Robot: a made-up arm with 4 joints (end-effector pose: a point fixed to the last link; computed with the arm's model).
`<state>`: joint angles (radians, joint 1 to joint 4).
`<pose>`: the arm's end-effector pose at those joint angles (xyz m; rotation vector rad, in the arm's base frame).
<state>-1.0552 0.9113 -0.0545 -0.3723</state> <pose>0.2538 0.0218 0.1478 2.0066 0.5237 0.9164</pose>
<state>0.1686 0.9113 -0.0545 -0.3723</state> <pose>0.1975 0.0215 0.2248 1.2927 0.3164 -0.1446</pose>
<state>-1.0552 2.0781 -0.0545 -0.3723</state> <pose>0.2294 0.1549 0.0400 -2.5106 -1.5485 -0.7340</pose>
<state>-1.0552 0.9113 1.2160 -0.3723</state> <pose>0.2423 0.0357 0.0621 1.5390 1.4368 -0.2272</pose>
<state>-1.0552 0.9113 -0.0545 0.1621</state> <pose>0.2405 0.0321 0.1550 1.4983 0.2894 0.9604</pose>
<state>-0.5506 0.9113 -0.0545 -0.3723</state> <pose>0.2274 0.0077 0.1765 1.7422 0.4449 0.4525</pose>
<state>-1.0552 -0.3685 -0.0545 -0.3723</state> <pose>0.1083 0.0073 0.2653 1.0260 -0.4202 0.7863</pose>
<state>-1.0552 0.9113 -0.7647 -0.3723</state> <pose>0.2239 -0.0094 0.1755 2.0045 -0.1365 1.5081</pose>
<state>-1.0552 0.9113 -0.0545 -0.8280</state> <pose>0.2633 0.0177 0.1360 2.4339 0.7393 0.8290</pose>
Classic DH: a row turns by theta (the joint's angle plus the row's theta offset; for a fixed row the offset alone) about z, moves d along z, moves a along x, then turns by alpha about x. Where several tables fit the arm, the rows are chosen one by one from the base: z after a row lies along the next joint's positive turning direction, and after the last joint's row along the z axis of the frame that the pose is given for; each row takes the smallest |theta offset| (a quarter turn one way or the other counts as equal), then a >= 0, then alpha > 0; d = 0 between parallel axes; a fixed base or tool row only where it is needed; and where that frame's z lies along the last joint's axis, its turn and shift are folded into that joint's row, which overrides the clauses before.
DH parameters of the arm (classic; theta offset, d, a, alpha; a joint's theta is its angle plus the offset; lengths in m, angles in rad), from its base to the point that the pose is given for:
base (fixed): 1.2021 0.066 0.1679 -2.1687
joint 1: -1.0309 -0.1121 0.0316 -2.1396
joint 2: -0.5698 -0.0252 -0.0016 1.2462
joint 3: 0.4228 -0.1342 -0.0066 1.7255
joint 4: 0.1131 -0.0676 0.0335 1.6271
tool (fixed): -1.4958 0.0091 0 0

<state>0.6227 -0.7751 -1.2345 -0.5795</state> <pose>0.1250 0.3130 0.1806 -0.5609 0.8056 0.8805</pose>
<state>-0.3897 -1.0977 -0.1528 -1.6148</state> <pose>0.0492 0.1728 0.3029 0.9925 -0.1970 0.8041</pose>
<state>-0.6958 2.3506 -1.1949 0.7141</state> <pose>0.1959 0.0718 0.0593 2.1564 -0.3268 0.5050</pose>
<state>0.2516 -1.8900 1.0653 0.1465</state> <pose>0.0795 0.2768 0.1850 -1.2203 -1.1424 -0.6362</pose>
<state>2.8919 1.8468 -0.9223 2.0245</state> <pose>0.1603 0.1579 0.1992 -2.3597 1.0472 -1.2308</pose>
